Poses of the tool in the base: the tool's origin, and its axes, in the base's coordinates. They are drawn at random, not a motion.
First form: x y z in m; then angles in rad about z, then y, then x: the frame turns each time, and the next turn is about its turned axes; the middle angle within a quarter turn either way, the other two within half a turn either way.
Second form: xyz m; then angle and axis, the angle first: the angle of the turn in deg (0 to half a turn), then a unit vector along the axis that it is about. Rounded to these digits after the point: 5 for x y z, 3 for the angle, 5 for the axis.
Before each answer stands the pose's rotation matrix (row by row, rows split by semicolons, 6 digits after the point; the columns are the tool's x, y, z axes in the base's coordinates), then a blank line. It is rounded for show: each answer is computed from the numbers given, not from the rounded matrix.
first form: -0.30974, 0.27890, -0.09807, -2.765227, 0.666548, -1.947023
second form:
-0.730949 0.399744 0.553099; -0.288874 0.553046 -0.781467; -0.618277 -0.730989 -0.288773

-0.30974, 0.27890, -0.09807, 137.167, 0.03712, 0.86148, -0.50644
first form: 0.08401, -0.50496, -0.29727, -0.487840, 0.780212, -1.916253
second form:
0.627852 -0.743384 0.230614; -0.333149 0.011107 0.942809; -0.703430 -0.668773 -0.240684

0.08401, -0.50496, -0.29727, 107.509, -0.84494, 0.48971, 0.21508
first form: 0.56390, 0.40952, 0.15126, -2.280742, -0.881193, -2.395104
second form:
-0.414691 -0.898195 0.145865; -0.482516 0.081144 -0.872120; 0.771498 -0.432043 -0.467043

0.56390, 0.40952, 0.15126, 154.197, 0.50551, -0.71866, 0.47748
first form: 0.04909, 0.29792, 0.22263, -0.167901, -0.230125, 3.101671
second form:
0.959946 -0.175956 0.218043; -0.162708 -0.983631 -0.077438; 0.228099 0.038859 -0.972862

0.04909, 0.29792, 0.22263, 176.633, 0.98993, -0.08560, 0.11277
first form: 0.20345, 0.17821, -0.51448, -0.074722, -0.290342, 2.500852
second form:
0.955472 -0.230503 0.184230; -0.071528 -0.786641 -0.613254; 0.286280 0.572769 -0.768101

0.20345, 0.17821, -0.51448, 143.095, 0.98755, -0.08497, 0.13237
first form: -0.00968, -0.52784, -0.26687, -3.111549, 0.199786, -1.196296
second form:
-0.979667 0.195610 -0.044608; -0.029442 -0.360094 -0.932451; -0.198460 -0.912178 0.358531

-0.00968, -0.52784, -0.26687, 172.144, 0.07416, 0.56280, -0.82326
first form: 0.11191, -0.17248, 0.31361, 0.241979, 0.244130, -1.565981
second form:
0.942078 -0.235821 -0.238492; 0.232519 -0.053244 0.971133; -0.241712 -0.970337 0.004673

0.11191, -0.17248, 0.31361, 93.052, -0.97211, 0.00161, 0.23450
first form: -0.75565, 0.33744, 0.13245, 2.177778, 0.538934, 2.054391
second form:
-0.489542 0.122741 0.863298; 0.704949 0.638419 0.308980; -0.513221 0.759839 -0.399059

-0.75565, 0.33744, 0.13245, 128.689, 0.28881, 0.88176, 0.37295
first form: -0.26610, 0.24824, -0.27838, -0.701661, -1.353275, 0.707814
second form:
0.164829 0.005549 -0.986306; -0.139303 0.990091 -0.017710; 0.976435 0.140314 0.163969

-0.26610, 0.24824, -0.27838, 80.825, 0.08004, -0.99409, -0.07336
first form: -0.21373, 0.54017, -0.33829, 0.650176, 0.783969, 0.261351
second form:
0.563645 -0.439549 0.699358; 0.428642 0.879386 0.207235; -0.706095 0.182967 0.684070

-0.21373, 0.54017, -0.33829, 55.698, -0.01469, 0.85067, 0.52549
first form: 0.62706, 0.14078, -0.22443, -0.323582, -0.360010, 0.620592
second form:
0.887323 0.064448 -0.456623; -0.297581 0.836452 -0.460211; 0.352284 0.544238 0.761381

0.62706, 0.14078, -0.22443, 42.049, 0.74986, -0.60388, -0.27027
